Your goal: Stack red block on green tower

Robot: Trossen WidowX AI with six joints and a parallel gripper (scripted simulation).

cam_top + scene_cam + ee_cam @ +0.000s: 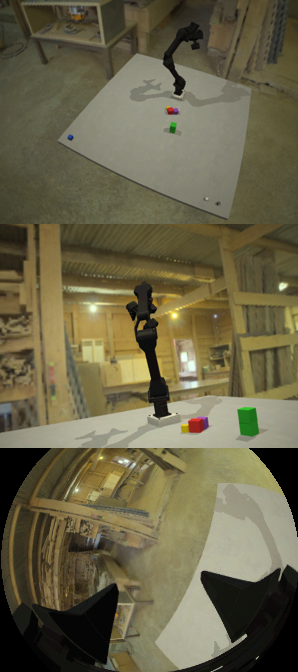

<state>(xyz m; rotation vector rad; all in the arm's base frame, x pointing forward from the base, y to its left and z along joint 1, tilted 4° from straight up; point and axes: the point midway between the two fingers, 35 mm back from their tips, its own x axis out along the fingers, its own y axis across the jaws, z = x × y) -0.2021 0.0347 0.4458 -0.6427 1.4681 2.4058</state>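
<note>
My gripper tip is now 43 cm short of the red block, 3 cm to the right of it and 45 cm above it. From my gripper tip the other things lie so: purple block 41 cm ahead, 7 cm to the left, 45 cm below; white block 93 cm ahead, 57 cm to the left, 46 cm below; yellow block 41 cm ahead, 46 cm below.
</note>
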